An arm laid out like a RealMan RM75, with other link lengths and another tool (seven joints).
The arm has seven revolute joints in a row. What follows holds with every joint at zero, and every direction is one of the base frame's. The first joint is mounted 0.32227 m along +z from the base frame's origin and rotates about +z. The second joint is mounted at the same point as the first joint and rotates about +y. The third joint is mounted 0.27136 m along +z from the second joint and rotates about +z. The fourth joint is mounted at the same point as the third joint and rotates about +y. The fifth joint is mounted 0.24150 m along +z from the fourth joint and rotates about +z. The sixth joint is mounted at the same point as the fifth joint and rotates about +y. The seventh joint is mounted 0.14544 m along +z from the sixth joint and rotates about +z. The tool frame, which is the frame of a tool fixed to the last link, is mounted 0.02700 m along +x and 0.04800 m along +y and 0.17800 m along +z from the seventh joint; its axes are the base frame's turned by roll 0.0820, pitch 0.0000 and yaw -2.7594 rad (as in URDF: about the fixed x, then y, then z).
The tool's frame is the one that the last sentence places.
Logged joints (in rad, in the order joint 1, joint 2, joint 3, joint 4, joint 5, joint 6, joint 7), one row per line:
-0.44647, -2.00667, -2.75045, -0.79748, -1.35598, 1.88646, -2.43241
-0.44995, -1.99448, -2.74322, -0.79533, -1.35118, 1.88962, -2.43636
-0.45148, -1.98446, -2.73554, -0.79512, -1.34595, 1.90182, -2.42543
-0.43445, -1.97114, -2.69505, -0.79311, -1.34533, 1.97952, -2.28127
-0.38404, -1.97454, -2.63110, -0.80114, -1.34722, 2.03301, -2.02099
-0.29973, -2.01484, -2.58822, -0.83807, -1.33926, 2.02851, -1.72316
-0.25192, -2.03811, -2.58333, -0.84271, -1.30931, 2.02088, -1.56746
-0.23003, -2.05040, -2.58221, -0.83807, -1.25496, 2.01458, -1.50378
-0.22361, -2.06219, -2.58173, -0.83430, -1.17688, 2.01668, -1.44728
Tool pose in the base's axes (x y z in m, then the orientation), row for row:
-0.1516, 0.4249, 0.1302, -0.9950, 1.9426, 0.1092
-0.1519, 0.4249, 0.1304, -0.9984, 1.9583, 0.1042
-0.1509, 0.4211, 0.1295, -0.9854, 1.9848, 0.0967
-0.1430, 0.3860, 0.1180, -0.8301, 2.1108, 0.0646
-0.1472, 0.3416, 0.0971, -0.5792, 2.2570, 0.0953
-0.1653, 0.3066, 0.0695, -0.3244, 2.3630, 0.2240
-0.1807, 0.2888, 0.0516, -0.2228, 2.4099, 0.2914
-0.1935, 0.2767, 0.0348, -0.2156, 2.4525, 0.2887
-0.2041, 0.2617, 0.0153, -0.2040, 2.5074, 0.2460
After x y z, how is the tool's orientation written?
As a rotation vector, in radians.
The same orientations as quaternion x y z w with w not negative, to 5 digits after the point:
-0.40425, 0.78924, 0.04437, 0.46012
-0.40440, 0.79320, 0.04221, 0.45333
-0.39773, 0.80112, 0.03903, 0.44553
-0.33157, 0.84312, 0.02580, 0.42255
-0.22829, 0.88961, 0.03756, 0.39379
-0.12610, 0.91856, 0.08707, 0.36438
-0.08580, 0.92801, 0.11221, 0.34475
-0.08224, 0.93555, 0.11013, 0.32535
-0.07693, 0.94561, 0.09277, 0.30216

